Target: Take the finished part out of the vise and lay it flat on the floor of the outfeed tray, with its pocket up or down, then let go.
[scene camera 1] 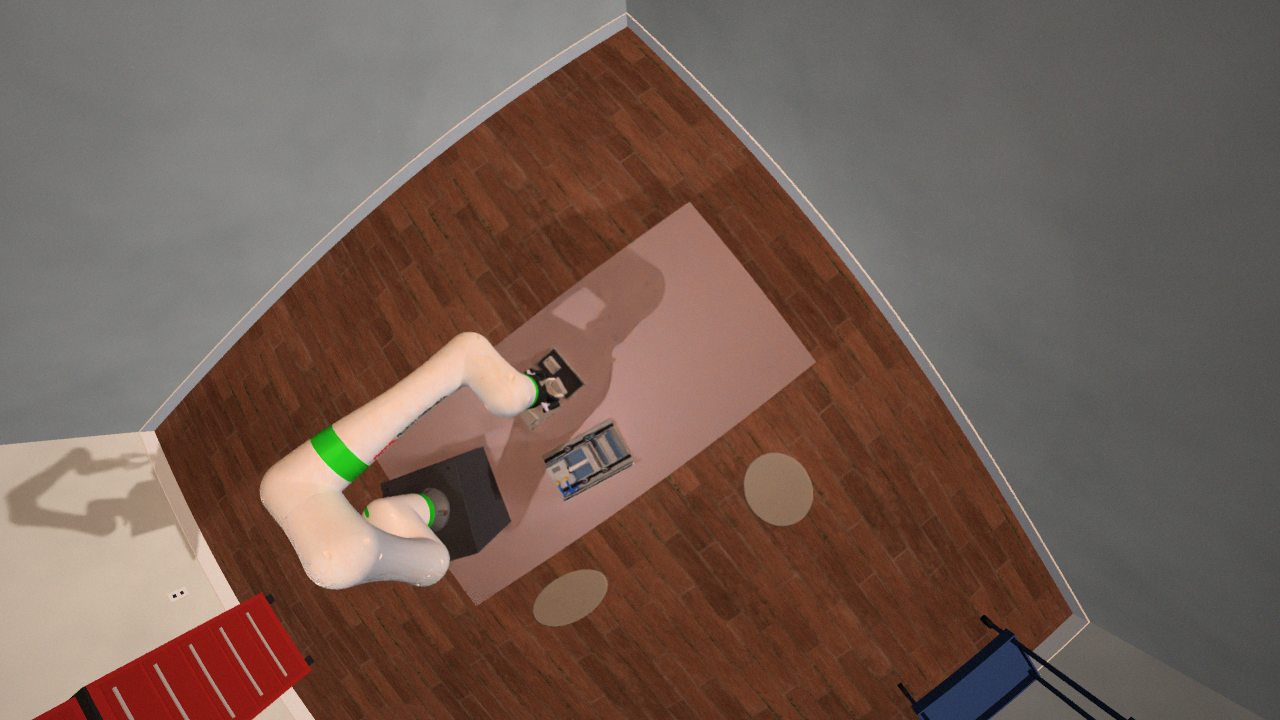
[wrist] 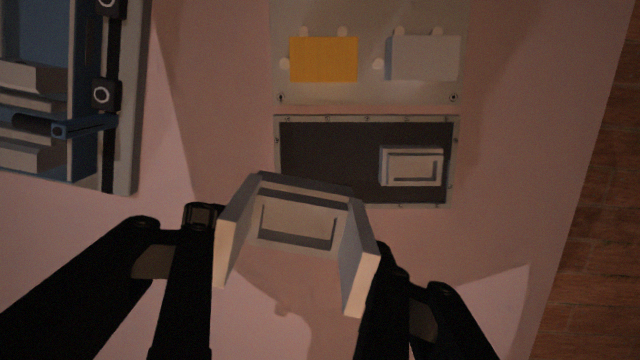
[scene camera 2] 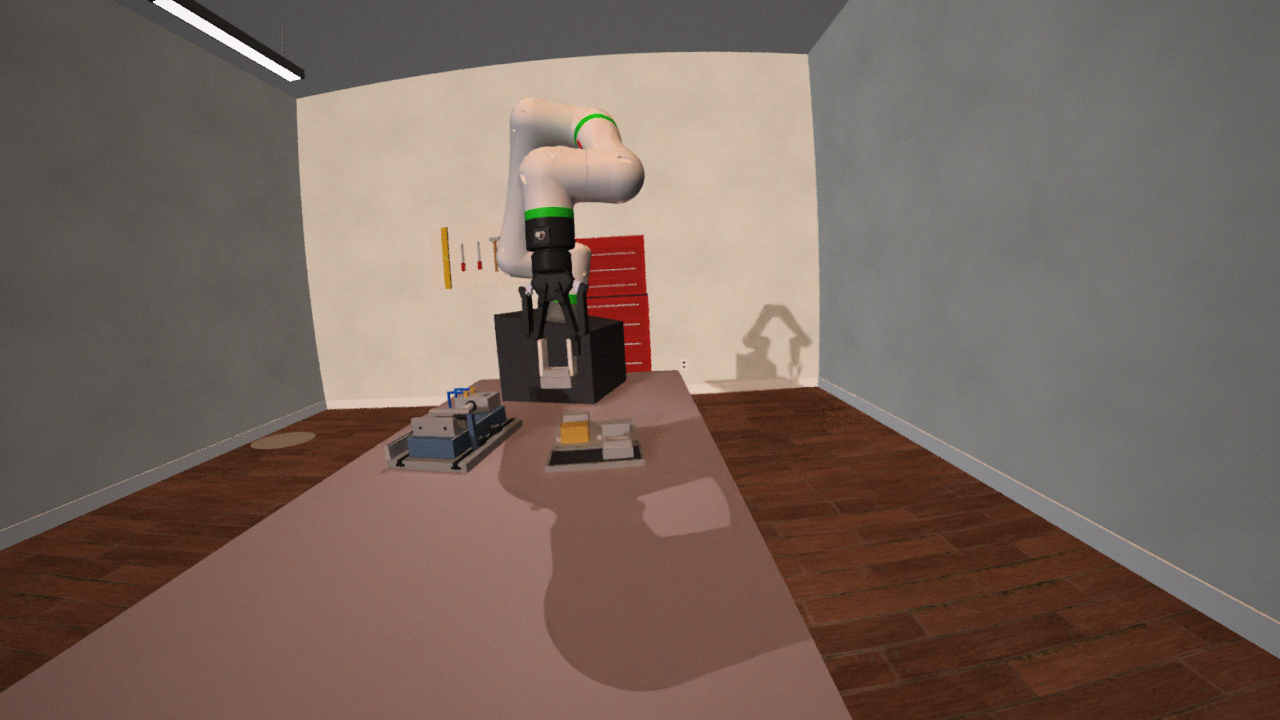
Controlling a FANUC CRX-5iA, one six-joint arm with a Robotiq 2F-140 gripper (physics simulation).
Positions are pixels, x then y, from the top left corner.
Labels:
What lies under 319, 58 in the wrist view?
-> A yellow block.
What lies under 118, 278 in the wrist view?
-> My gripper.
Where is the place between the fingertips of my gripper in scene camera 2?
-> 559, 374

